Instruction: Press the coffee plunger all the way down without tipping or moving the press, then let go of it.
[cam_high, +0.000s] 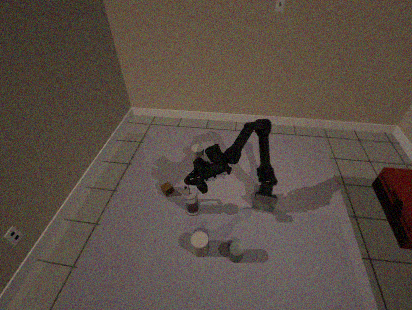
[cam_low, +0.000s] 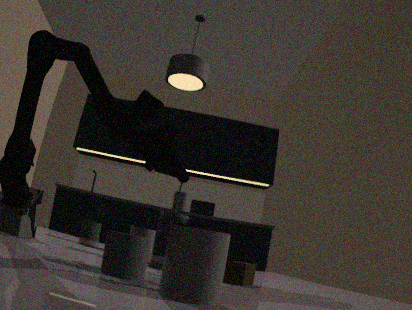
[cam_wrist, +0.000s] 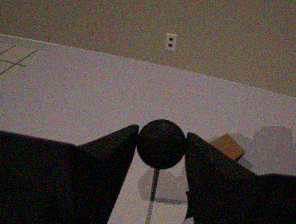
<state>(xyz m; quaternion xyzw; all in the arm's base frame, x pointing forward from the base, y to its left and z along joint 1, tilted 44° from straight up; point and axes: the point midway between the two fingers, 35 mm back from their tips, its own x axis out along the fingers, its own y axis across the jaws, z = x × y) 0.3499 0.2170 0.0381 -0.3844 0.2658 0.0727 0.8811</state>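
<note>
My gripper tip is 120 mm above the coffee press and 20 mm to the left of it. The rest, counted from my gripper tip: greenish cup 290 mm behind, 200 mm below, 190 mm to the left.
</note>
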